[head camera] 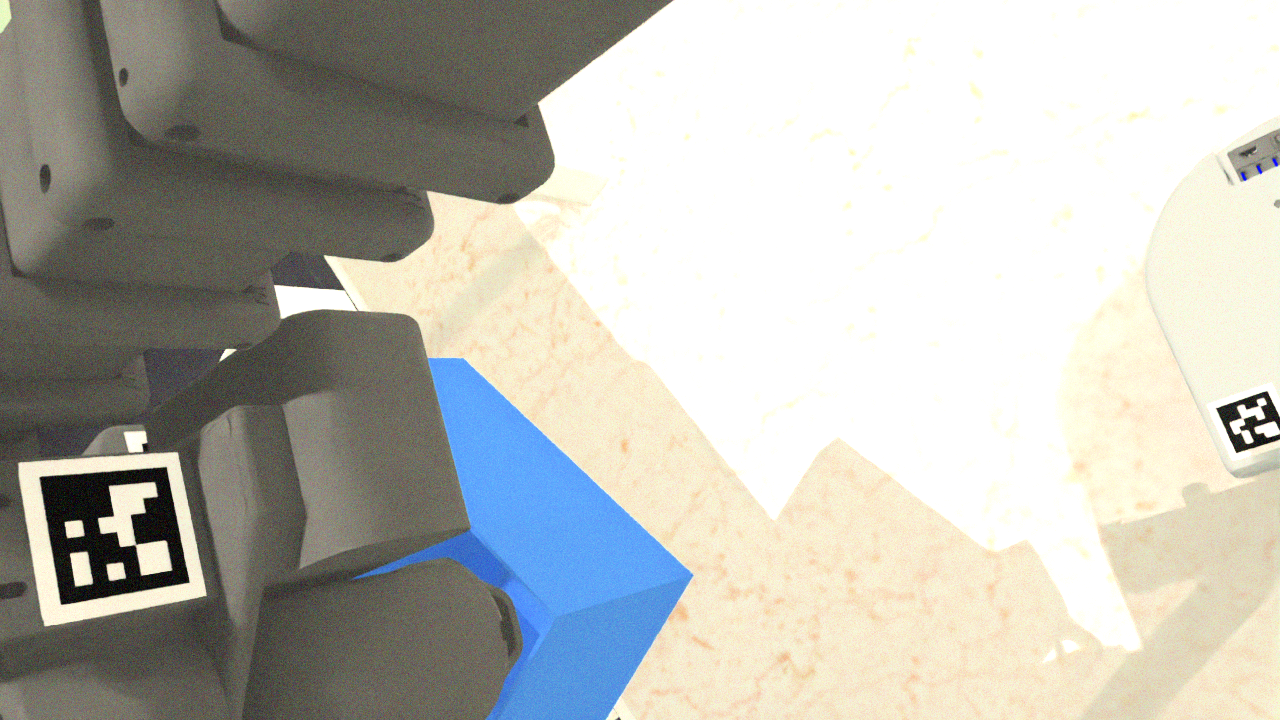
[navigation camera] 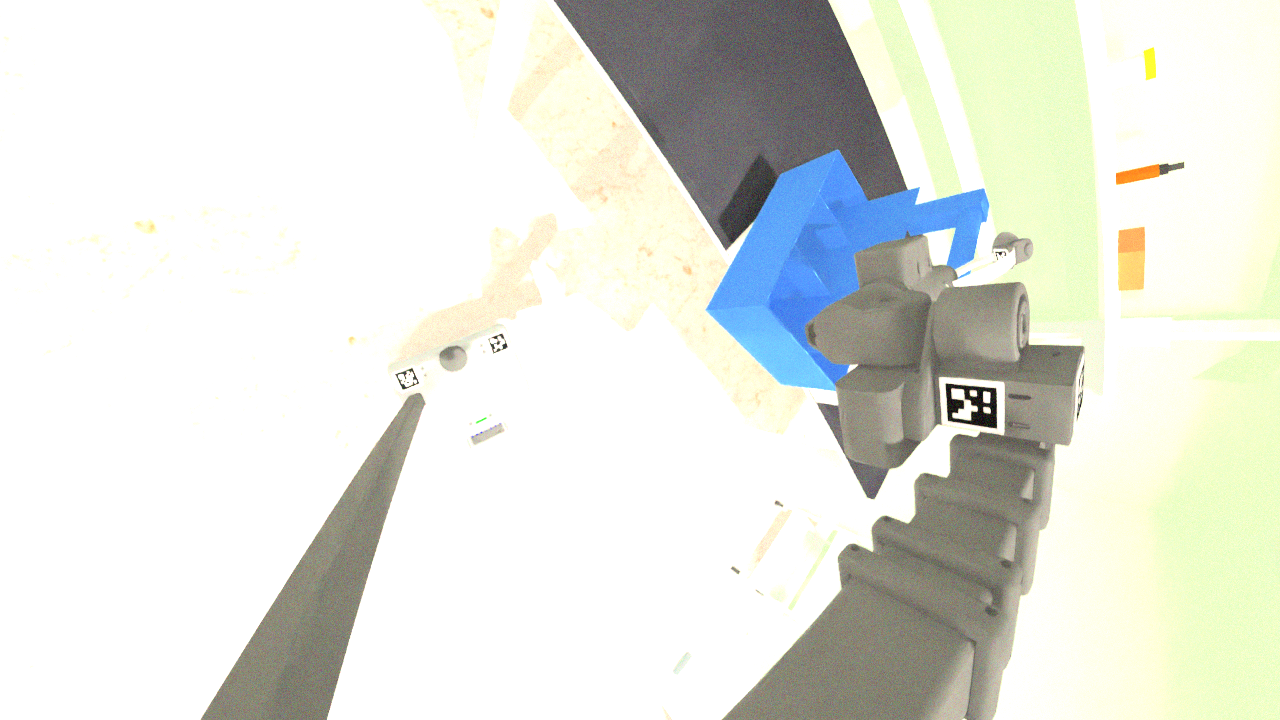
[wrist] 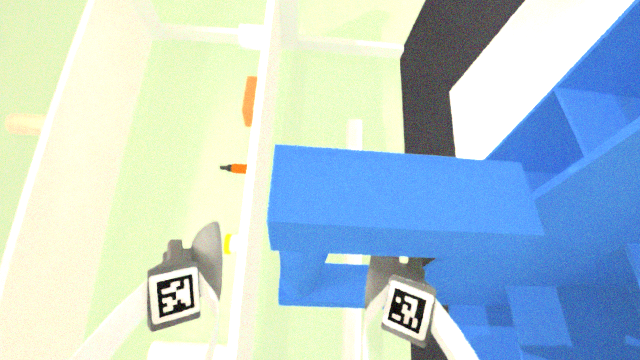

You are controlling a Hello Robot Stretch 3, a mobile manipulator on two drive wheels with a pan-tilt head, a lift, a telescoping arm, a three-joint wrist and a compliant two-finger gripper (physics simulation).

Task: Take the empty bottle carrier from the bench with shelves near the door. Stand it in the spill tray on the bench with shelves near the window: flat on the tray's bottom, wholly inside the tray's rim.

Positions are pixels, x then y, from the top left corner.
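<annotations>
There is a blue bottle carrier that I see in the wrist view [529,242], and the head camera view and the navigation camera view show it to me as well. On the blue bottle carrier, [head camera: 592,589] and [navigation camera: 747,310] are the same spot.
</annotations>
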